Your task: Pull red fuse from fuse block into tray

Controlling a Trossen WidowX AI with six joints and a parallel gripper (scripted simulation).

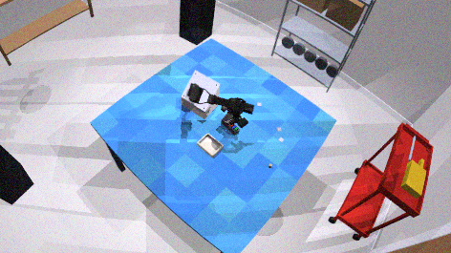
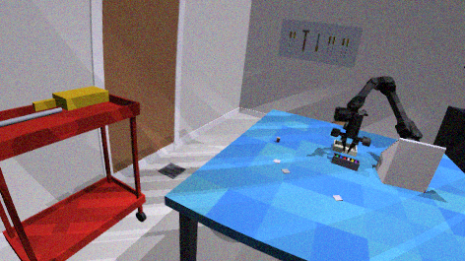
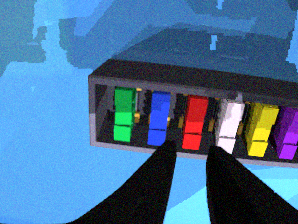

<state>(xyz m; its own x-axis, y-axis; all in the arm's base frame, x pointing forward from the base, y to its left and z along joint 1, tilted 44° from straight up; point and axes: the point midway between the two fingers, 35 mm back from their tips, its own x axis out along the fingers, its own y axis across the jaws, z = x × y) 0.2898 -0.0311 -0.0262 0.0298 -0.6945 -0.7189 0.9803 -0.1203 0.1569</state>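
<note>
Now: gripper tip 40 mm above the red fuse. The rest, counted from my gripper tip: blue fuse: 40 mm below, 10 mm ahead; white fuse: 40 mm below, 20 mm behind, 10 mm to the left; green fuse: 40 mm below, 30 mm ahead, 10 mm to the right.
</note>
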